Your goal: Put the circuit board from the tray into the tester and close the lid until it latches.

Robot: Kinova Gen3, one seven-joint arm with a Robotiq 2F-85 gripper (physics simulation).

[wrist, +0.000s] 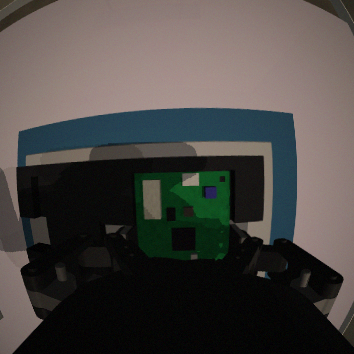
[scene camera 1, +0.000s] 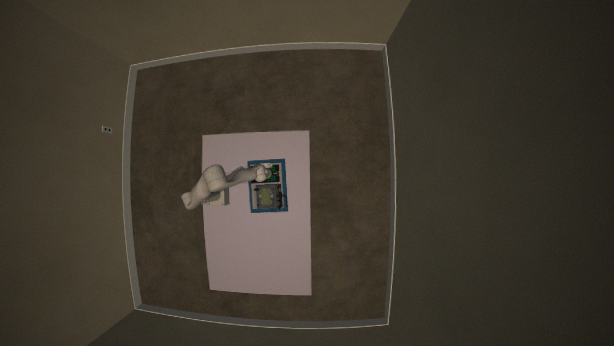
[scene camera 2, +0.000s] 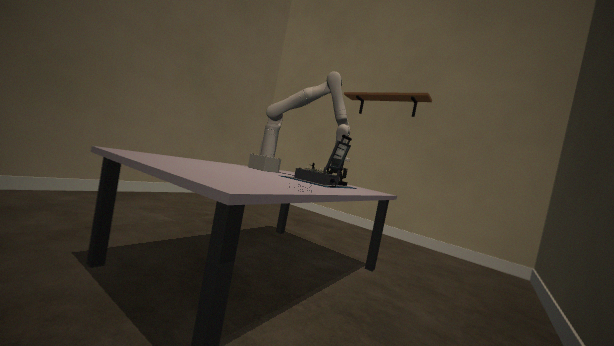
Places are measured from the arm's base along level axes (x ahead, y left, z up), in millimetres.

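Pixels of known places: gripper, between the fingertips: [wrist: 182,234]; arm's base, origin of its link: [scene camera 1: 215,194] [scene camera 2: 267,156].
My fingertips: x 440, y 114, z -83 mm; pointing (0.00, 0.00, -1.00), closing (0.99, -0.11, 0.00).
Note:
Ahead of a thing's pixels: the offset from my fingertips to its middle. "pt": to the spot under its first point. Level surfaces: height alone.
A green circuit board {dz +17, dx +0, dy -2 mm} [wrist: 182,210] lies in the black tray {pt dz +22, dx +52, dy +35 mm} [wrist: 249,190], with its chips facing up. My gripper [wrist: 182,234] is shut on this board, with a fingertip against its left and right edges. The board is low in its pocket; whether it rests there cannot be seen. Green also shows in the tray beside my wrist in scene camera 1. The grey tester {pt dz +55, dx -105, dy -216 mm} [scene camera 1: 259,203] [scene camera 2: 310,174] is next to the tray, with an olive area in its middle. Its lid {dz +159, dx +77, dy -177 mm} [scene camera 2: 338,154] appears raised and tilted at the side away from the arm's base, largely hiding my gripper in scene camera 2.
A blue frame [scene camera 1: 286,170] [wrist: 200,124] on the pale table {dz -6 mm} [scene camera 1: 260,250] [scene camera 2: 200,172] surrounds the tray and tester. The arm's base block [scene camera 2: 264,162] stands behind the tester. A wooden wall shelf [scene camera 2: 390,96] is beyond the arm.

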